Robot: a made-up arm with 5 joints.
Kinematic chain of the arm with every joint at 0, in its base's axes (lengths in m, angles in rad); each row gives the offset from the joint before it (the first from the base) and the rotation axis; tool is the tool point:
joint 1: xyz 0 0 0.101 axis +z
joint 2: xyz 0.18 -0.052 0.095 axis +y
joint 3: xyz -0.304 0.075 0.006 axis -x
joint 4: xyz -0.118 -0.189 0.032 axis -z
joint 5: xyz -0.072 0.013 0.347 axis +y
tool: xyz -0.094 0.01 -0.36
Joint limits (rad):
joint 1: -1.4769..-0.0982
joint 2: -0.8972..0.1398
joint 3: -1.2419..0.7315
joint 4: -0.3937..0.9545
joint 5: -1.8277..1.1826
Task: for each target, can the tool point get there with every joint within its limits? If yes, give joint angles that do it. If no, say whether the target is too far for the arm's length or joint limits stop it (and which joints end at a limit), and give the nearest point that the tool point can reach.
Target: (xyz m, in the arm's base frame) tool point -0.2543 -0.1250 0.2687
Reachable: yes | joints -0.8439 -0.2381 -0.0551 0.5887 -1.1323
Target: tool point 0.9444 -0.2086 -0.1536
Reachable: no: joint limits stop it (at a limit: joint 1, joint 2, joint 3) | nearest point 0.2190 -0.3137 -0.1675 | short by 0.733 m
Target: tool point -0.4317 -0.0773 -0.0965
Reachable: yes | joints -0.3102 -0.4435 -0.2772 -0.2787 0.1485
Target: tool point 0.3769 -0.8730 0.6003
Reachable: no: joint limits stop it (at a limit: joint 1, joint 2, joint 5) | nearest point -0.0088 -0.4502 0.4640 | short by 0.588 m
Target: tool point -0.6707 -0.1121 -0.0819
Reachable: yes | joints -0.2891 -0.3416 -0.8443 -0.1195 0.9284
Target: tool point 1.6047 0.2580 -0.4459
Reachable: no: too far | nearest point 0.3475 0.3651 -0.2382 | short by 1.279 m
